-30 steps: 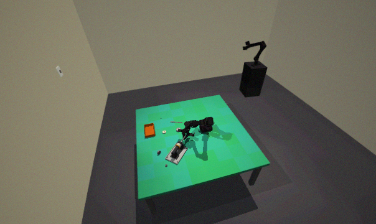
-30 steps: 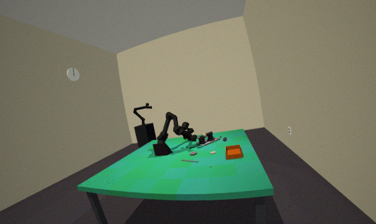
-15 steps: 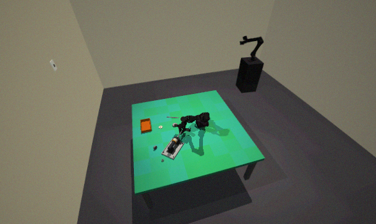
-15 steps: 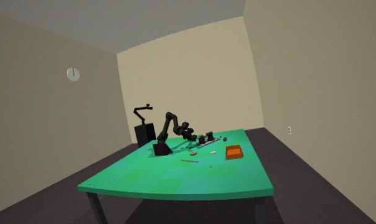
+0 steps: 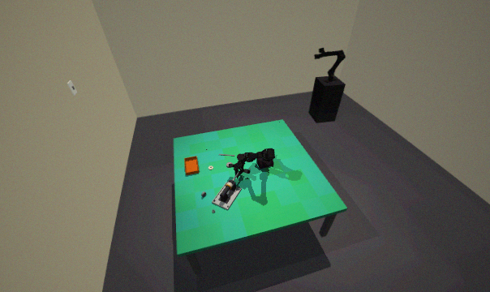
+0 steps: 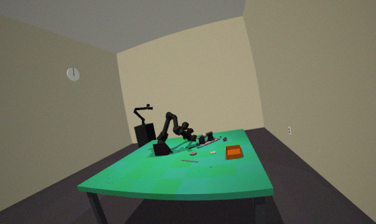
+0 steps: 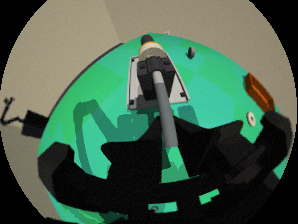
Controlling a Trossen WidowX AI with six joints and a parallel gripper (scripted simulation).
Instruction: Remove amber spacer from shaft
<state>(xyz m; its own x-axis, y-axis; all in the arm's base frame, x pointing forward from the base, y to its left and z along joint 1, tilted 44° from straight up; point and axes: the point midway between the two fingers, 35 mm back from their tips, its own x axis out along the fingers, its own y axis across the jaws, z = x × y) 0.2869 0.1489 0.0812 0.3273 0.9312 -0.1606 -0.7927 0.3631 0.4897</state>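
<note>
Right now the grey shaft is 4 cm to the left of my gripper tip, 3 cm ahead of it and 2 cm above it. Round my gripper tip: pale washer (21 cm to the right, 21 cm ahead, 5 cm below); grey disc (22 cm to the right, 5 cm below, 4 cm ahead); orange tray (39 cm ahead, 26 cm to the right, 5 cm below).
</note>
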